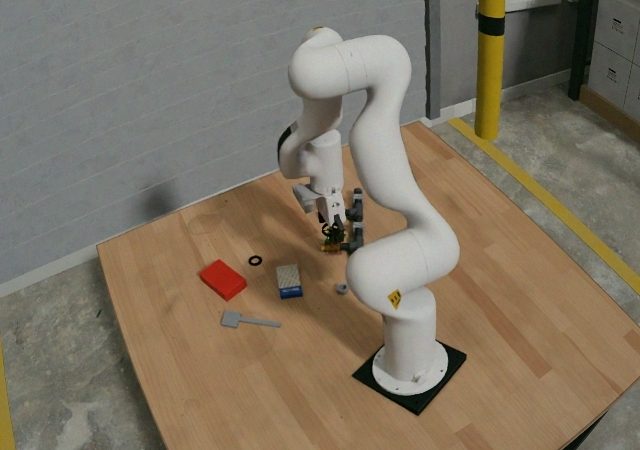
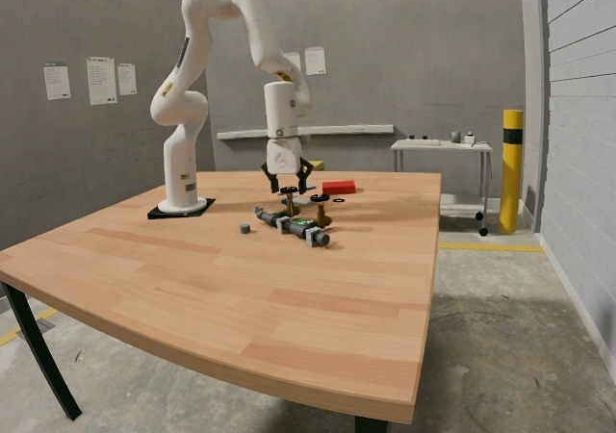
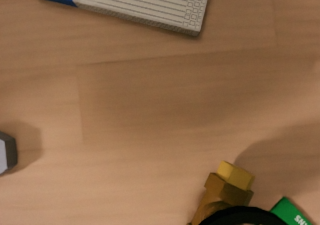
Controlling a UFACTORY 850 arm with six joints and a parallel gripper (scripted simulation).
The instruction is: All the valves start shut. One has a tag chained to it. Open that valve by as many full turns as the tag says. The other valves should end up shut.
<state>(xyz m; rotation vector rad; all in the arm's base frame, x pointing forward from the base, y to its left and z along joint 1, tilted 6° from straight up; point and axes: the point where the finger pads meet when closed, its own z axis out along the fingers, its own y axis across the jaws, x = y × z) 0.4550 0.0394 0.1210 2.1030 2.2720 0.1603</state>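
The green tag is 9 cm below my hand, 5 cm ahead of it and 3 cm to the right of it. Round my hand: red block: 33 cm to the left, 8 cm below; then grey paddle-shaped tool: 30 cm to the left, 16 cm behind, 9 cm below; then blue-and-grey box: 15 cm to the left, 8 cm below, 7 cm behind.
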